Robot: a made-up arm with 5 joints.
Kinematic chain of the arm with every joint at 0, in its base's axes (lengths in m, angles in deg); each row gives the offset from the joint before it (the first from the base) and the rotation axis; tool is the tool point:
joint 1: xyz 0 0 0.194 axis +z
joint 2: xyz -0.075 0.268 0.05 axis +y
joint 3: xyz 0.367 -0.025 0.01 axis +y
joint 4: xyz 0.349 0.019 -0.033 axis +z
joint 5: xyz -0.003 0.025 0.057 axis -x
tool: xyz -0.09 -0.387 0
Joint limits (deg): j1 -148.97..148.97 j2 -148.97..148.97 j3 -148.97..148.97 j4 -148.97..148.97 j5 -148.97..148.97
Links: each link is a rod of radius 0.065 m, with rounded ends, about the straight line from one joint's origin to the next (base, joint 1, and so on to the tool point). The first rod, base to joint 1, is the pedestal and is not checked.
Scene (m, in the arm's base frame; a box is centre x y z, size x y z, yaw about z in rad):
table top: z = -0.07
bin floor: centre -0.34 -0.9 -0.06 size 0.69 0.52 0.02 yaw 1
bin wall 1: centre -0.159 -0.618 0.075 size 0.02 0.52 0.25 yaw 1
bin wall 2: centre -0.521 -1.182 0.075 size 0.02 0.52 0.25 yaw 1
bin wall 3: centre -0.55 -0.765 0.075 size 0.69 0.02 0.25 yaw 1
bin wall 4: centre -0.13 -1.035 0.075 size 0.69 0.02 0.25 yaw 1
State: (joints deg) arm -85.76 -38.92 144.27 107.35 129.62
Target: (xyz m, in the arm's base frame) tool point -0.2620 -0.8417 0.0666
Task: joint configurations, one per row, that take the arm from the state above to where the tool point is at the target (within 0.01 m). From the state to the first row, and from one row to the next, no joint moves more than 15 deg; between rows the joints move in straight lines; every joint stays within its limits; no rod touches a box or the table.
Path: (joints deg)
1: -71.48 -48.09 130.19 108.47 125.64
2: -57.19 -57.26 116.11 109.58 121.66
3: -42.91 -66.43 102.03 110.70 117.68
4: -28.63 -75.60 87.95 111.82 113.70
5: -14.34 -84.77 73.87 112.93 109.72
6: -0.06 -93.94 59.79 114.05 105.74
7: 14.23 -103.12 45.71 115.17 101.76
8: 28.51 -112.29 31.63 116.28 97.78
9: 42.79 -121.46 17.55 117.40 93.80
10: 57.08 -130.63 3.47 118.52 89.82
11: 71.36 -139.80 -10.61 119.63 85.84
12: 85.64 -148.97 -24.69 120.75 81.86

